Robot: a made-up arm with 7 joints.
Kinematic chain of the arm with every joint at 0, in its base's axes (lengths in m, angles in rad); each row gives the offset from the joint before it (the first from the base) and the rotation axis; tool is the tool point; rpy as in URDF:
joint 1: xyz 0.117 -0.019 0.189 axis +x
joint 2: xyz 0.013 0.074 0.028 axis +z
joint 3: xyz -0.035 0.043 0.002 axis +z
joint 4: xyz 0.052 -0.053 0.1 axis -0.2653 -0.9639 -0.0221
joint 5: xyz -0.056 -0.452 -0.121 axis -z
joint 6: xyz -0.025 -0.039 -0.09 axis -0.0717 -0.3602 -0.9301
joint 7: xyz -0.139 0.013 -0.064 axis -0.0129 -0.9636 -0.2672
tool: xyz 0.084 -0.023 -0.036 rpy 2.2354 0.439 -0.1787
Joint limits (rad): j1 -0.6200..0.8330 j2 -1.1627..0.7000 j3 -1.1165..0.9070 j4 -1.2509..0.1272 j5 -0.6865..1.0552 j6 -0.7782..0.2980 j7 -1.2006..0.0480
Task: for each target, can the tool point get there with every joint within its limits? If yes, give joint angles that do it. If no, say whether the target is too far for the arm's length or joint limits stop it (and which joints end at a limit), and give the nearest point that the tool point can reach.
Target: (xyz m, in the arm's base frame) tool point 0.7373 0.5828 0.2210
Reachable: no: joint limits stop it (at a limit: joint 1, joint 2, joint 3, joint 4, joint 5, joint 6) | nearest point 0.7419 0.1899 0.1495 | short by 0.399 m
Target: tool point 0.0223 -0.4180 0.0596
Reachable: yes | joints -0.1725 0.0157 0.2186 -0.2431 0.6124 0.0446 -0.4611
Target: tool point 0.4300 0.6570 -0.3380
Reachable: no: joint limits stop it (at a limit: joint 1, joint 2, joint 3, joint 6, joint 7) | nearest point 0.1504 0.5547 -0.1741 | short by 0.340 m
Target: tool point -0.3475 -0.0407 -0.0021
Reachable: yes | joints 0.2951 -0.9164 0.2174 -0.2155 0.6742 -0.6347 -0.8457
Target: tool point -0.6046 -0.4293 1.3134
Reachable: no: too far | nearest point -0.2924 -0.3585 0.5661 | short by 0.813 m
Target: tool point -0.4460 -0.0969 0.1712
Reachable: yes | joints -0.2862 -0.6213 0.0947 -0.8636 0.2429 -0.1819 -1.0575
